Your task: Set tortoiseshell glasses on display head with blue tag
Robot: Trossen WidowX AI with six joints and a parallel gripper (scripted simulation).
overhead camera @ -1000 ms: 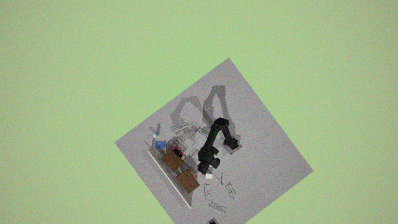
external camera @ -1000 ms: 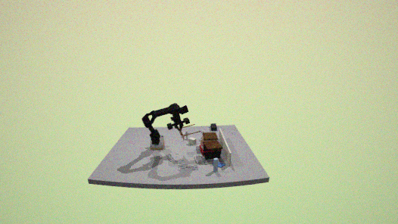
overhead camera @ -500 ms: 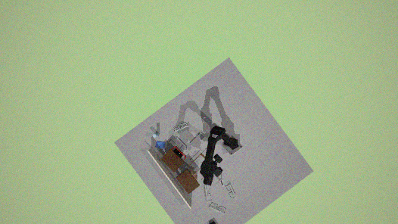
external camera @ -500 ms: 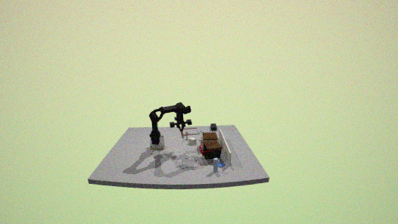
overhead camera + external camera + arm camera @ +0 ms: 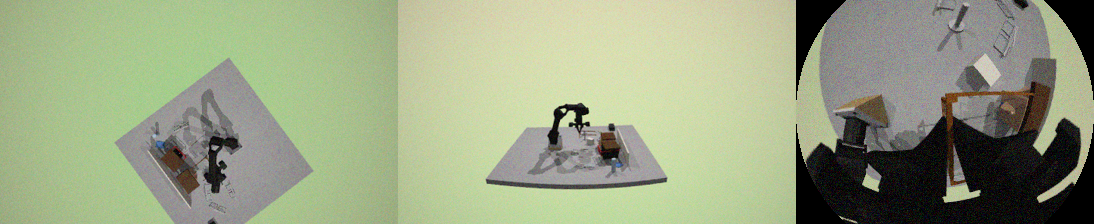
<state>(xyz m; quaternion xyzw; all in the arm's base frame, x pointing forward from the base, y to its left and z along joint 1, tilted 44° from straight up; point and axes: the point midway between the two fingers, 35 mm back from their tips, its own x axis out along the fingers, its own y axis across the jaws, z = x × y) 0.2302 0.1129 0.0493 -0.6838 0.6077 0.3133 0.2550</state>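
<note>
My gripper tip is 10 cm above the white block, 9 cm short of it and 7 cm to the right of it. Also, from my gripper tip: blue tag: 38 cm to the right, 32 cm ahead, 12 cm below; then white panel: 38 cm ahead, 10 cm to the right, 7 cm below; then display head: 23 cm ahead, 7 cm below, 1 cm to the right.
</note>
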